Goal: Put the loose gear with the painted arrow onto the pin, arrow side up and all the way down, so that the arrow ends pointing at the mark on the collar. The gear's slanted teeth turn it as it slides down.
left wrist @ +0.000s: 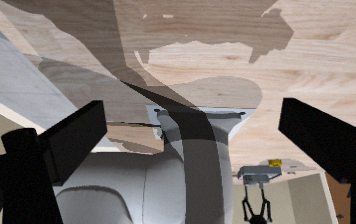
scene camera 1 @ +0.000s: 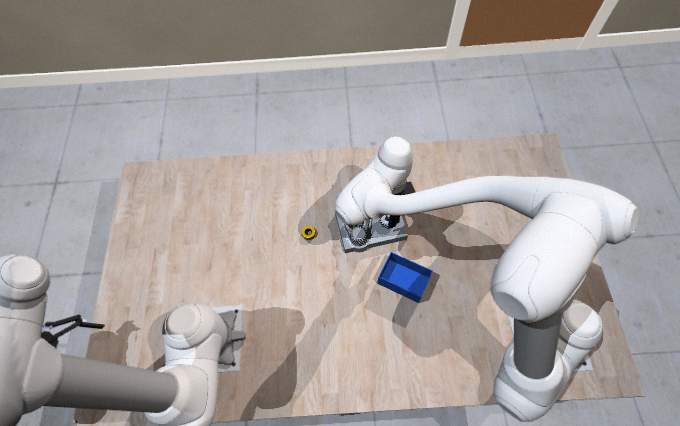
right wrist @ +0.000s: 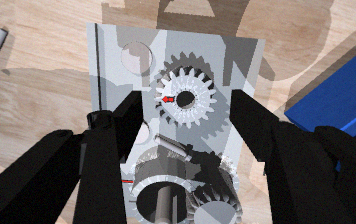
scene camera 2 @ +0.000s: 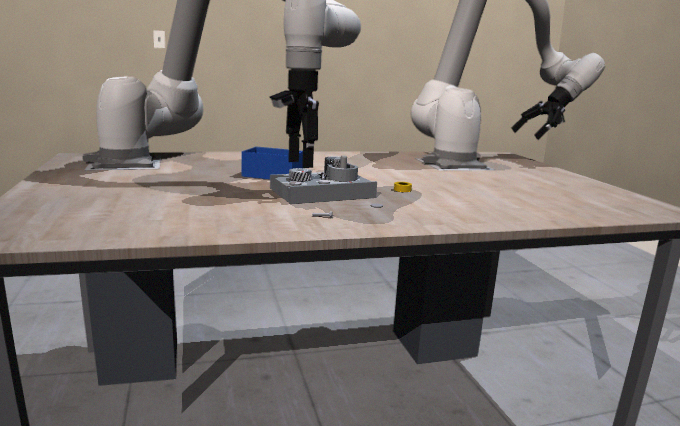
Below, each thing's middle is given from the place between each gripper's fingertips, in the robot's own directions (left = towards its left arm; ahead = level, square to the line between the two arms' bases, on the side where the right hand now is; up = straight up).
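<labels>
The loose gear (right wrist: pixel 186 78) is 5 cm below my right hand (scene camera 2: pixel 300 164), and the blue bin (scene camera 1: pixel 398 274) is 22 cm behind that right hand, 5 cm to the right of it and 9 cm below it. Counted from my left hand (scene camera 2: pixel 524 133), the loose gear is 480 mm ahead, 950 mm to the right and 70 mm below, while the blue bin is 260 mm ahead, 1000 mm to the right and 100 mm below.
Going by its middle, the loose gear is nearer to my right hand than to my left hand. Going by its middle, the blue bin is nearer to my right hand than to my left hand.
</labels>
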